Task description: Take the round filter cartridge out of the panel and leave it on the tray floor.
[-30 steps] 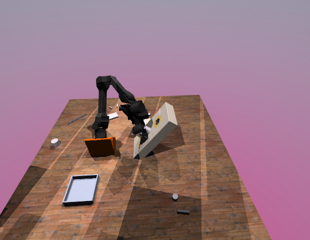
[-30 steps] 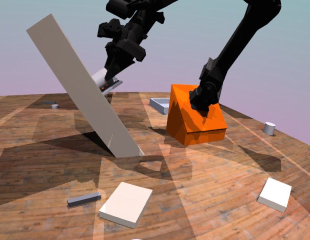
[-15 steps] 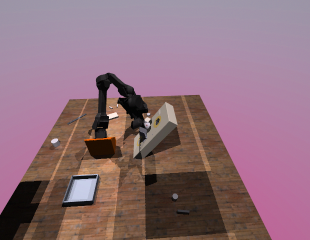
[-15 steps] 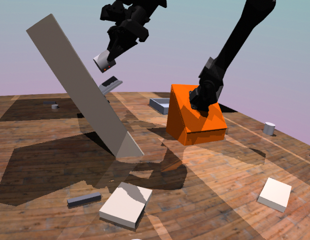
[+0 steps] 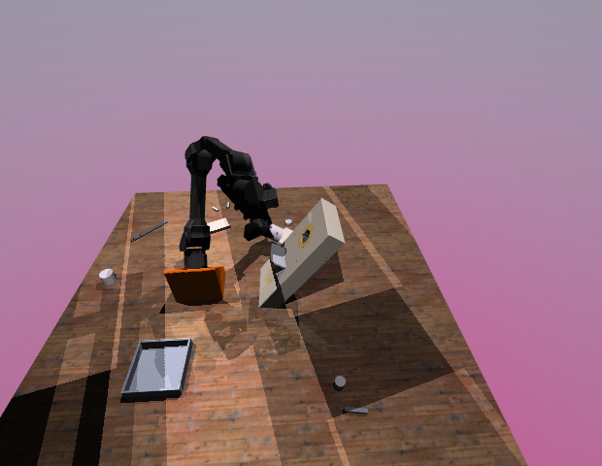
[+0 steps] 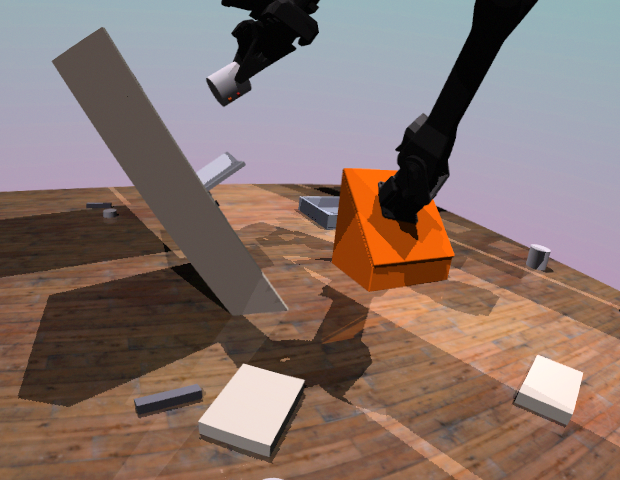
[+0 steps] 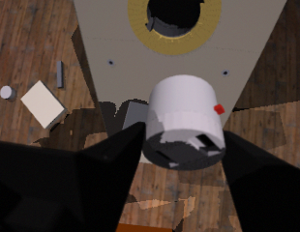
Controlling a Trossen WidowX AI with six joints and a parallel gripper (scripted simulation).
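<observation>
Now: gripper tip 300 mm past the grey tray, 310 mm to the left of it and 260 mm above it. Also, from my gripper tip: beige service panel (70 mm ahead, 20 mm to the left, 120 mm below); grey bracket (10 mm ahead, 10 mm to the left, 130 mm below); round filter cartridge (right at my gripper tip).
</observation>
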